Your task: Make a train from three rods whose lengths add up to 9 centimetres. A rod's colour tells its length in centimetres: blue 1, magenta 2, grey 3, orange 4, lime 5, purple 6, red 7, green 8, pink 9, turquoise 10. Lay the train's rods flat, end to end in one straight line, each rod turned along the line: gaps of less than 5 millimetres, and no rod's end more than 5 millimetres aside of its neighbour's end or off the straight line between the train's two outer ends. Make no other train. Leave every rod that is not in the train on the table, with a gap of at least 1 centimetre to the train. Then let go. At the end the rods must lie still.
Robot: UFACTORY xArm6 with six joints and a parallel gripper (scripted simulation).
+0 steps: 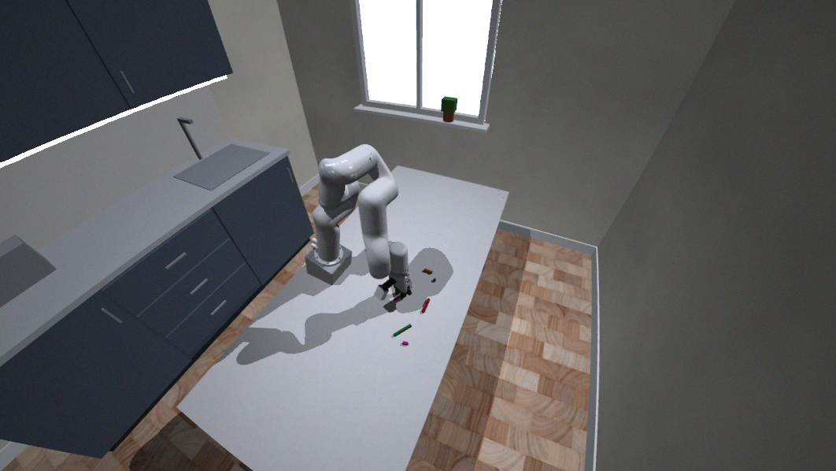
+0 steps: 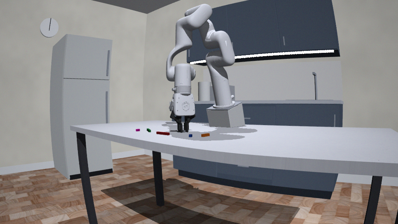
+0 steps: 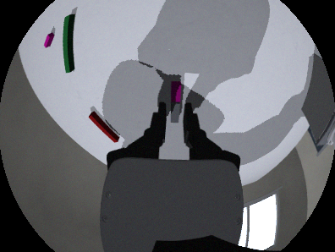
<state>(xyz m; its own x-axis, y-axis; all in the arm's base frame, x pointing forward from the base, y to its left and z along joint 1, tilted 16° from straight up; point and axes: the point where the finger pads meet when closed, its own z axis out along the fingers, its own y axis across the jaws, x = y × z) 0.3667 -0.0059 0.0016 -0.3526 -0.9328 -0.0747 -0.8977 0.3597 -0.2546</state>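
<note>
Now: the grey rod 2 cm below my hand. Also, from my hand: red rod: 12 cm ahead, 1 cm to the right, 2 cm below; then small blue rod: 11 cm ahead, 13 cm to the left, 2 cm below; then green rod: 7 cm ahead, 15 cm to the right, 2 cm below.
</note>
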